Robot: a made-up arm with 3 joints. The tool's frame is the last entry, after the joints.
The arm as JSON. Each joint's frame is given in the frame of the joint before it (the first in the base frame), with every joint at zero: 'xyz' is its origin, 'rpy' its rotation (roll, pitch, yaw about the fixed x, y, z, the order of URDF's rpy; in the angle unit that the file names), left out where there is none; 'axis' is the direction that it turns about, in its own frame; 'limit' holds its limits. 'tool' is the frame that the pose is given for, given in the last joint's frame.
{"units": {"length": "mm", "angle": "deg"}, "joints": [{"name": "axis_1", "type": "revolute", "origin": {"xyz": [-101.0, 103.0, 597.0]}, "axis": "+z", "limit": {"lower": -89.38, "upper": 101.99}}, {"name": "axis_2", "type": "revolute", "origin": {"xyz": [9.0, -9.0, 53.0]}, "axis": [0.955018, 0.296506, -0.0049], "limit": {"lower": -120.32, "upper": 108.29}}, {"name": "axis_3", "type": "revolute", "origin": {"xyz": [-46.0, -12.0, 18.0]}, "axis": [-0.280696, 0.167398, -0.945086], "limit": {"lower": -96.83, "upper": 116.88}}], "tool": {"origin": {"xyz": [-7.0, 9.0, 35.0], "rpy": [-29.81, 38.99, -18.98]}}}
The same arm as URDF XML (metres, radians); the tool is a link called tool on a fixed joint. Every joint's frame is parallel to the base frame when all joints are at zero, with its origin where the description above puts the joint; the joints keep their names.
<robot name="arm">
<link name="base_link"/>
<link name="link1"/>
<link name="link2"/>
<link name="link3"/>
<link name="tool"/>
<joint name="axis_1" type="revolute"><parent link="base_link"/><child link="link1"/><origin xyz="-0.101 0.103 0.597"/><axis xyz="0 0 1"/><limit lower="-1.56" upper="1.7801"/></joint>
<joint name="axis_2" type="revolute"><parent link="link1"/><child link="link2"/><origin xyz="0.009 -0.009 0.053"/><axis xyz="0.955018 0.296506 -0.0049"/><limit lower="-2.1" upper="1.89"/></joint>
<joint name="axis_3" type="revolute"><parent link="link2"/><child link="link3"/><origin xyz="-0.046 -0.012 0.018"/><axis xyz="-0.280696 0.167398 -0.945086"/><limit lower="-1.69" upper="2.0399"/></joint>
<joint name="tool_fixed" type="fixed"><parent link="link3"/><child link="tool"/><origin xyz="-0.007 0.009 0.035" rpy="-0.5203 0.6805 -0.3313"/></joint>
</robot>

